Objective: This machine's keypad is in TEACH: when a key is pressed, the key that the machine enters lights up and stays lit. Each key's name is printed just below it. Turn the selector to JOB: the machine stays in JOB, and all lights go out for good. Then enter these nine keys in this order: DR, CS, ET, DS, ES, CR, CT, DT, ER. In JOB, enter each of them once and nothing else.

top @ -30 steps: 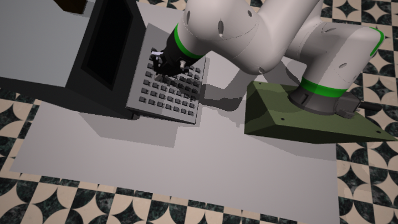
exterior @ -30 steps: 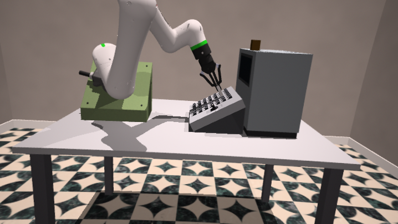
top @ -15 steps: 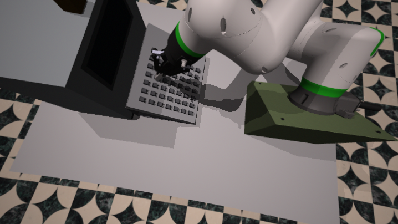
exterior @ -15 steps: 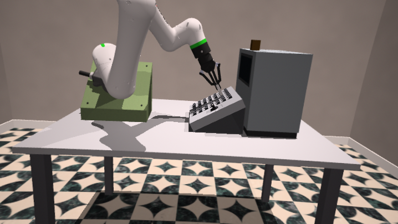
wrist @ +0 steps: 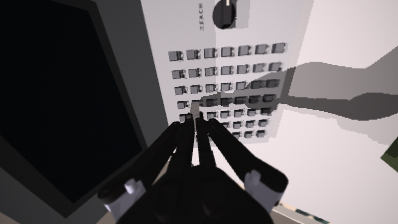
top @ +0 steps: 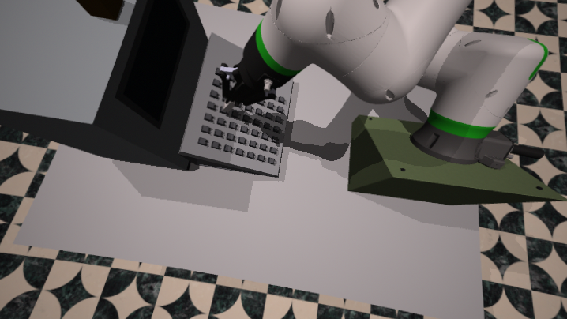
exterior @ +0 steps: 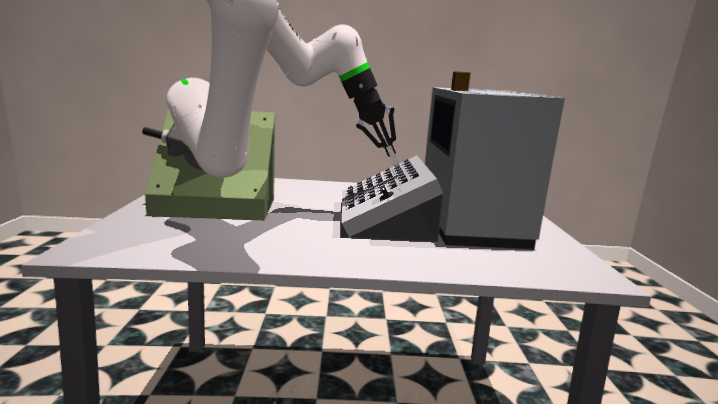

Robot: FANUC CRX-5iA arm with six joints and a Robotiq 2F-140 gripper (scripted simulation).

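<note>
The key lies 6 cm behind my hand, 1 cm to the right of it and 10 cm below it. From my hand the other things lie so: black selector knob: 17 cm to the right, 8 cm below; grey keypad: 5 cm to the right, 12 cm below.
</note>
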